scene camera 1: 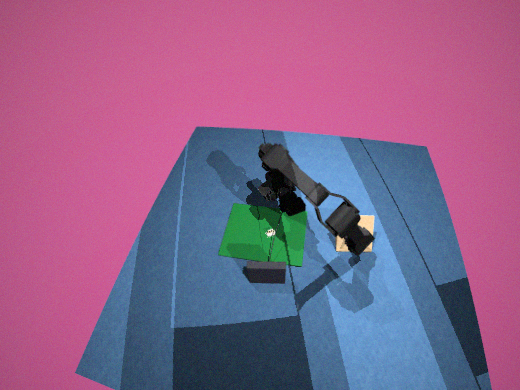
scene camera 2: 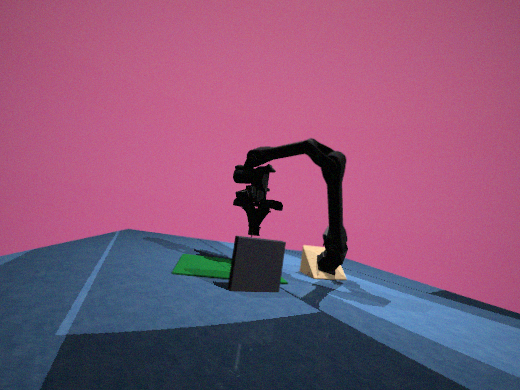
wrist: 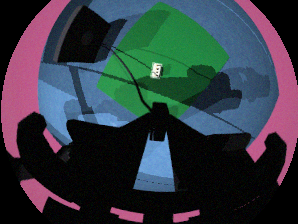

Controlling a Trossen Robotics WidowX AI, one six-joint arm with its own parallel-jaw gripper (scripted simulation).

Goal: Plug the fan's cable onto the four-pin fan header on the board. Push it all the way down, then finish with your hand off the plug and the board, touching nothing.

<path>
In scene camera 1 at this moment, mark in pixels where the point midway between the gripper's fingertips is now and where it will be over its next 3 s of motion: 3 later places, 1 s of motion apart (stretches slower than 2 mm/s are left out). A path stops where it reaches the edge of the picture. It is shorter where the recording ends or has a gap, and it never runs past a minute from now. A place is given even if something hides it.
My gripper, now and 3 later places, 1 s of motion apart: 284,206; 294,208; 301,211; 305,213
</path>
